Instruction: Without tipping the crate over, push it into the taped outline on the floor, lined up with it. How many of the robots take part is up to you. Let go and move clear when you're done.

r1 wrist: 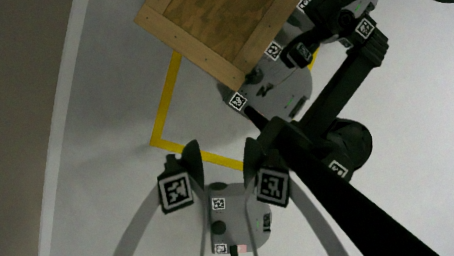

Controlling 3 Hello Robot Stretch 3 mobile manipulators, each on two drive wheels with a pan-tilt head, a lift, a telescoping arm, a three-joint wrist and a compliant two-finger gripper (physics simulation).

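Observation:
The wooden crate (215,32) is at the top of the r1 wrist view, cut off by the frame edge. It covers part of the yellow taped outline (167,100) and is turned at an angle to it. The outline's near left corner and part of its near side show; a short piece shows at the right. My r1 gripper (222,152) is open and empty, high above the floor near the outline's near side, apart from the crate. Another robot's dark arm (332,95) and wrist reach beside the crate's right side. No fingers of r2 or r3 can be made out; which robot is which is unclear.
A grey robot base (287,92) stands against or under the crate's near right corner. Part of another robot (350,15) shows at the upper right. A black mast (360,210) crosses the lower right. My own base (240,217) is below the fingers. A pale wall strip (62,110) runs along the left.

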